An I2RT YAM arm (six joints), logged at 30 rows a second.
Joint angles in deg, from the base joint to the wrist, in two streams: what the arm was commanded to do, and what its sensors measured. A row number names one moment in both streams.
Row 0, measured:
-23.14, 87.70, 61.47, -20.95, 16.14, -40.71
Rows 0 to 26, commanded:
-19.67, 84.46, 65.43, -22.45, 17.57, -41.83
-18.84, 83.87, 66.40, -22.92, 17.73, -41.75
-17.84, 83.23, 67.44, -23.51, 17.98, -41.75
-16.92, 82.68, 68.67, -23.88, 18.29, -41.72
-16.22, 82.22, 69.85, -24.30, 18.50, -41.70
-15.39, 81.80, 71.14, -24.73, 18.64, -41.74
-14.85, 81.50, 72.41, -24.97, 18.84, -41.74
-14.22, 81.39, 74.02, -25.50, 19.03, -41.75
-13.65, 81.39, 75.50, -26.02, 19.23, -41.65
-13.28, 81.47, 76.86, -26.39, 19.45, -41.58
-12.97, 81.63, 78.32, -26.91, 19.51, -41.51
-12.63, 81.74, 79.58, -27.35, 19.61, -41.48
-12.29, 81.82, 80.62, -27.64, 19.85, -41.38
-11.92, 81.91, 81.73, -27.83, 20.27, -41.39
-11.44, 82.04, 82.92, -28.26, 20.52, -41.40
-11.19, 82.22, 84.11, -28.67, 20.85, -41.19
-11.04, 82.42, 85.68, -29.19, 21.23, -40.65
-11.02, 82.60, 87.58, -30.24, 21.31, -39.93
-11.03, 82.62, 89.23, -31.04, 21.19, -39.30
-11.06, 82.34, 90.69, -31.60, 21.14, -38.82
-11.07, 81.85, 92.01, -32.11, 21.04, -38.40
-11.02, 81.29, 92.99, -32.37, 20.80, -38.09
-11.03, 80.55, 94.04, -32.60, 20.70, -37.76
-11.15, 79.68, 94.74, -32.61, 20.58, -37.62
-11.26, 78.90, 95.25, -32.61, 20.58, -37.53
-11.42, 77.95, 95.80, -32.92, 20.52, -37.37
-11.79, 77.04, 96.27, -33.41, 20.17, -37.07
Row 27, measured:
-11.51, 80.47, 94.17, -31.70, 20.01, -39.05
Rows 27 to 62, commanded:
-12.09, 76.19, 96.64, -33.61, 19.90, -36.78
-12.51, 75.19, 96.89, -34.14, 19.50, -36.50
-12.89, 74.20, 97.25, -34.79, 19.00, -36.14
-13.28, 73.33, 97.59, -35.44, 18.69, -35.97
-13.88, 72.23, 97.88, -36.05, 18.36, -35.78
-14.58, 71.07, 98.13, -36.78, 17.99, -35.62
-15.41, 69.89, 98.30, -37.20, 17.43, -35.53
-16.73, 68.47, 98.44, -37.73, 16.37, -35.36
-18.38, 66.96, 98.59, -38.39, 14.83, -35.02
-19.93, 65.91, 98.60, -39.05, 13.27, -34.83
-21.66, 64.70, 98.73, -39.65, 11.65, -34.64
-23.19, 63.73, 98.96, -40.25, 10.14, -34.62
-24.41, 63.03, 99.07, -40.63, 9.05, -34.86
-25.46, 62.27, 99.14, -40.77, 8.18, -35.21
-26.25, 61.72, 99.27, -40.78, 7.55, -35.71
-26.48, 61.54, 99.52, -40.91, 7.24, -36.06
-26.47, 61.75, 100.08, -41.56, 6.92, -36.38
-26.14, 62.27, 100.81, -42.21, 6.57, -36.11
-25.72, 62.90, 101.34, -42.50, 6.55, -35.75
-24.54, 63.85, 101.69, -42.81, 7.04, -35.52
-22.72, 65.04, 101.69, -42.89, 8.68, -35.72
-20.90, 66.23, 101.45, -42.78, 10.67, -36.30
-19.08, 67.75, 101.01, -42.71, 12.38, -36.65
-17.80, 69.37, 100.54, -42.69, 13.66, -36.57
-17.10, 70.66, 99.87, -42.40, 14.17, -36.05
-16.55, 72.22, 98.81, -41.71, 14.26, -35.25
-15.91, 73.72, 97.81, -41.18, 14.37, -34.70
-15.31, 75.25, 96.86, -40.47, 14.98, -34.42
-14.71, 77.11, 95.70, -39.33, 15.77, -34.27
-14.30, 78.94, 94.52, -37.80, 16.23, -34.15
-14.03, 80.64, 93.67, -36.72, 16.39, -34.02
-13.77, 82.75, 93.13, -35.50, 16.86, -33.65
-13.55, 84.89, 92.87, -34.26, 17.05, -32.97
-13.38, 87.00, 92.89, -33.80, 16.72, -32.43
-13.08, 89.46, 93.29, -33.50, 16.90, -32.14
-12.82, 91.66, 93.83, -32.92, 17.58, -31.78
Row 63, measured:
-13.87, 89.08, 93.19, -37.17, 16.10, -34.24
